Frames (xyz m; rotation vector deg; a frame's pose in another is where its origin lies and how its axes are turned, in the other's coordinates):
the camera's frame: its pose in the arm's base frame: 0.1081 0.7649 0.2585 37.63 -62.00 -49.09
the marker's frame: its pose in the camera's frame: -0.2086 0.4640 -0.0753 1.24 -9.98 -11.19
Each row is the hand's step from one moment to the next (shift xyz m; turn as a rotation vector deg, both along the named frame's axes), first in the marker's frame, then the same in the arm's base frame.
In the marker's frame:
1: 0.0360 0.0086 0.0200 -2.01 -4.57 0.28
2: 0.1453 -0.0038 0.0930 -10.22 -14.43 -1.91
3: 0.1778 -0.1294 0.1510 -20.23 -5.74 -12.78
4: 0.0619 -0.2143 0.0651 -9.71 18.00 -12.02
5: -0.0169 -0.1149 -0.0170 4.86 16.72 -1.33
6: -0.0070 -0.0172 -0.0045 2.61 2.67 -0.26
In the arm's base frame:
1: -0.0170 -0.0286 0.0257 -1.50 0.31 -4.76
2: -0.0906 -0.1277 0.0724 -2.05 4.33 -17.13
3: -0.1803 -0.1961 -0.0141 10.77 15.62 -15.67
4: -0.1205 -0.1259 -0.1538 16.43 14.14 9.64
5: -0.0146 -0.0258 -0.1136 5.79 1.15 16.44
6: -0.0003 0.0001 -0.0191 0.97 -1.53 3.27

